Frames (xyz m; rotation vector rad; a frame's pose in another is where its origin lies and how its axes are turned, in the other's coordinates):
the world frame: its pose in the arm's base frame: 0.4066 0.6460 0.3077 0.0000 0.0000 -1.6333
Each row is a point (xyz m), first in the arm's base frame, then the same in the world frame.
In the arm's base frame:
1: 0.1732 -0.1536 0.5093
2: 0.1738 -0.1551 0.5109
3: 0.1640 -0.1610 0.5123
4: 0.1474 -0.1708 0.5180
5: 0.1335 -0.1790 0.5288
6: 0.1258 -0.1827 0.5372
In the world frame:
1: 0.8126 -0.1830 0.2016
2: 0.8141 -0.1823 0.2032
3: 0.8206 -0.1917 0.2046
4: 0.8314 -0.2077 0.2103
5: 0.8404 -0.2210 0.2211
6: 0.8446 -0.2285 0.2295

